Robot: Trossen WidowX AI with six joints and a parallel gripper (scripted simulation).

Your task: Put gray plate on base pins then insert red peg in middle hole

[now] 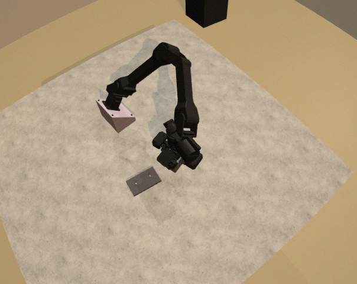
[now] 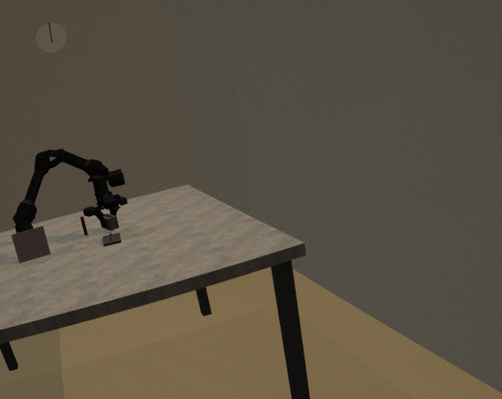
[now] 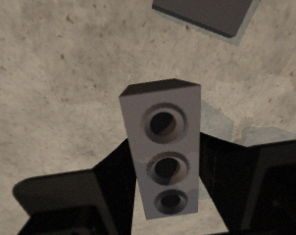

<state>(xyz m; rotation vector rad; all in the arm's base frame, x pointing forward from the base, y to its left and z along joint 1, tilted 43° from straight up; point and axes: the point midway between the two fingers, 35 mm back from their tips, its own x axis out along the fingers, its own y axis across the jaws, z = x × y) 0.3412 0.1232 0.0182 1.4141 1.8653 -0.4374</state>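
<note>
My gripper tip is now 1 cm past the gray base, 15 cm to the left of it and 1 cm above it. Also, from my gripper tip: gray plate: 3 cm above; red peg: 11 cm behind, 3 cm to the left, 2 cm above.
</note>
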